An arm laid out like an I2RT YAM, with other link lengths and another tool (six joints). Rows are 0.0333 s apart.
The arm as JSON. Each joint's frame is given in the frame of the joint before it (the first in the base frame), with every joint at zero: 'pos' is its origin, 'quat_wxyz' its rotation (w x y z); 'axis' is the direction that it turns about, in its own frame. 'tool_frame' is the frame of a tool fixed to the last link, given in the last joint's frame.
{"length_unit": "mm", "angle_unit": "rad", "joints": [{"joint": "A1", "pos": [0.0, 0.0, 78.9], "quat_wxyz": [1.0, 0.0, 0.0, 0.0], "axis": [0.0, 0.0, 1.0]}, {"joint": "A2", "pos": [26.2, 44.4, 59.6], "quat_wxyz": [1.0, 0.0, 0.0, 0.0], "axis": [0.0, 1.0, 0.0]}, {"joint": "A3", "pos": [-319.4, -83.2, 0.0], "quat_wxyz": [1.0, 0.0, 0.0, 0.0], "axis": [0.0, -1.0, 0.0]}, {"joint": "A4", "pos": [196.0, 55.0, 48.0], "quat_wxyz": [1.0, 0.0, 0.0, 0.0], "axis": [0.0, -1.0, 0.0]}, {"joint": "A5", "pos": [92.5, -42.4, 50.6], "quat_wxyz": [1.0, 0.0, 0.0, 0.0], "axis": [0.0, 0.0, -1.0]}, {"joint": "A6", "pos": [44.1, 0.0, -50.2], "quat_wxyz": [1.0, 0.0, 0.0, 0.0], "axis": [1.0, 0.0, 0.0]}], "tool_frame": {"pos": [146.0, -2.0, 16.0], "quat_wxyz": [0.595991, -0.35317, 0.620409, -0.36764]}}
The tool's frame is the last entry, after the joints.
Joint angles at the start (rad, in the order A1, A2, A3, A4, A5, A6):
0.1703, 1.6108, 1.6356, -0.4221, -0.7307, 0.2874
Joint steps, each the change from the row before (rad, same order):
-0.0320, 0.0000, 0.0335, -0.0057, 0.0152, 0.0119
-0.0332, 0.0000, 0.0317, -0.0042, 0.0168, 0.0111
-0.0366, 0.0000, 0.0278, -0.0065, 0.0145, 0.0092
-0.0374, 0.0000, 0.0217, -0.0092, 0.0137, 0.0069
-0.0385, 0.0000, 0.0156, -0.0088, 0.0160, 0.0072
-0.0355, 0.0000, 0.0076, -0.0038, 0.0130, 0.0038
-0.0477, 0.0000, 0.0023, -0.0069, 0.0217, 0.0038
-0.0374, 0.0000, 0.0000, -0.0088, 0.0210, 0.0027
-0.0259, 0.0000, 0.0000, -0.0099, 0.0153, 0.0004
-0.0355, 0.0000, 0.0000, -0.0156, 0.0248, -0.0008
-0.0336, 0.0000, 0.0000, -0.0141, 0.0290, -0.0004
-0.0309, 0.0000, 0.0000, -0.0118, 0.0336, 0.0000
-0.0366, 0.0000, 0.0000, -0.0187, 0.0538, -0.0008
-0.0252, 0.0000, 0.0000, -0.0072, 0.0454, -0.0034
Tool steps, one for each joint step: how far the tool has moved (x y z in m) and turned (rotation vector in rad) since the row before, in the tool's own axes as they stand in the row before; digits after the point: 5 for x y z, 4 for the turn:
0.00020, -0.01806, -0.01166, 0.0520, 0.0109, 0.0046
0.00102, -0.01857, -0.01172, 0.0541, 0.0127, 0.0042
0.00336, -0.01822, -0.01186, 0.0520, 0.0162, 0.0069
0.00606, -0.01675, -0.01109, 0.0473, 0.0210, 0.0100
0.00874, -0.01632, -0.01049, 0.0468, 0.0263, 0.0140
0.00938, -0.01423, -0.00872, 0.0407, 0.0245, 0.0115
0.01631, -0.01781, -0.01072, 0.0524, 0.0415, 0.0200
0.01466, -0.01379, -0.00784, 0.0411, 0.0382, 0.0187
0.01101, -0.00915, -0.00513, 0.0269, 0.0293, 0.0137
0.01603, -0.01271, -0.00701, 0.0384, 0.0439, 0.0188
0.01588, -0.01298, -0.00647, 0.0405, 0.0449, 0.0182
0.01539, -0.01317, -0.00578, 0.0428, 0.0453, 0.0169
0.02116, -0.01674, -0.00676, 0.0577, 0.0664, 0.0219
0.01462, -0.01381, -0.00431, 0.0491, 0.0478, 0.0102

